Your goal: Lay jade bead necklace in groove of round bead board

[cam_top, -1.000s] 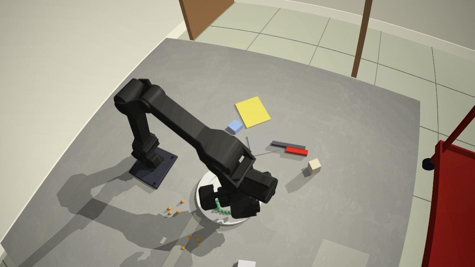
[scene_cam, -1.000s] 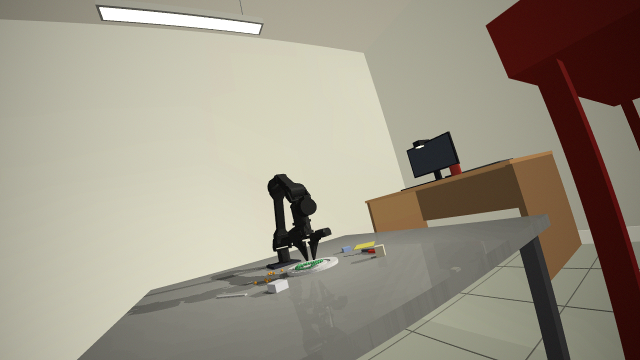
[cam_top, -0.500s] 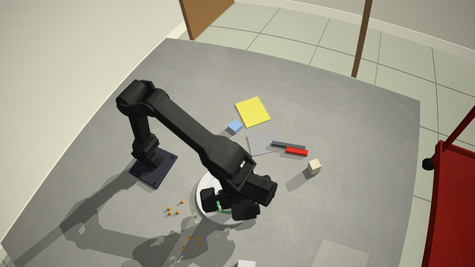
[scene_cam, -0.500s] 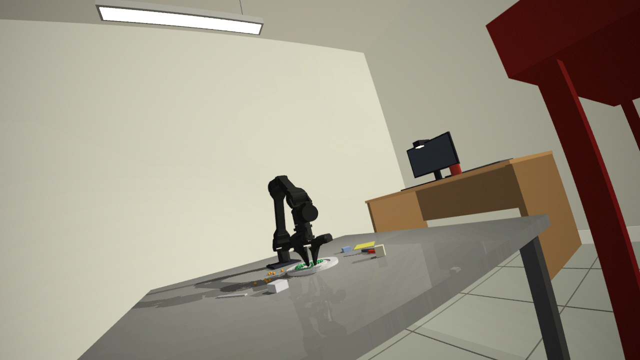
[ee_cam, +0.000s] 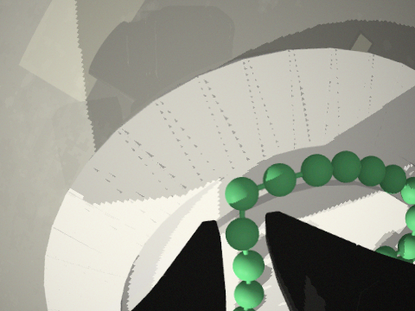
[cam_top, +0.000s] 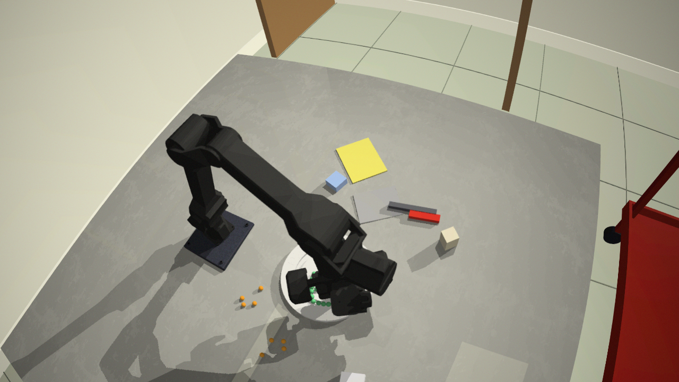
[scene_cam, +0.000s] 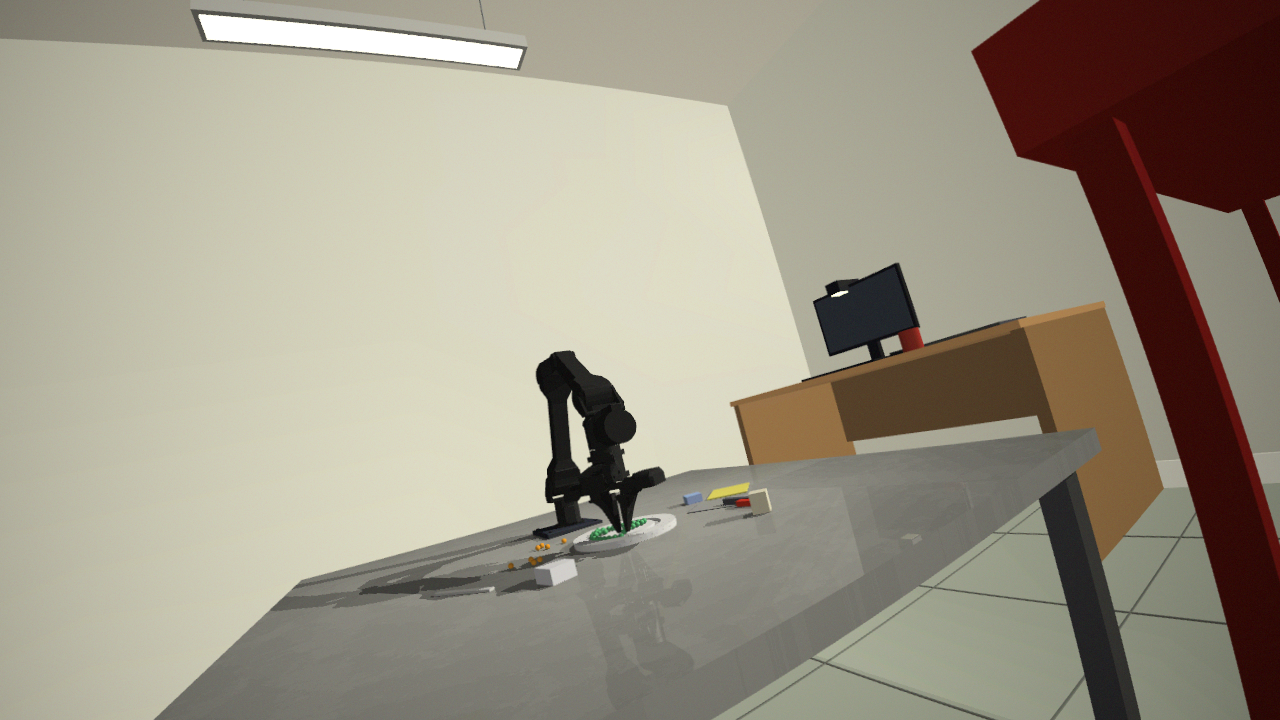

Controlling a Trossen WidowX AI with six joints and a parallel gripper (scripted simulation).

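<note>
The inner disc is 50 mm behind my gripper tip, 10 mm to the left of it and 10 mm below it. The rest, counted from my gripper tip: grey sheet (70 mm behind, 220 mm to the left, 20 mm below); cream cube (120 mm ahead, 220 mm to the left); bead board (50 mm behind, 10 mm to the left, 10 mm below).
</note>
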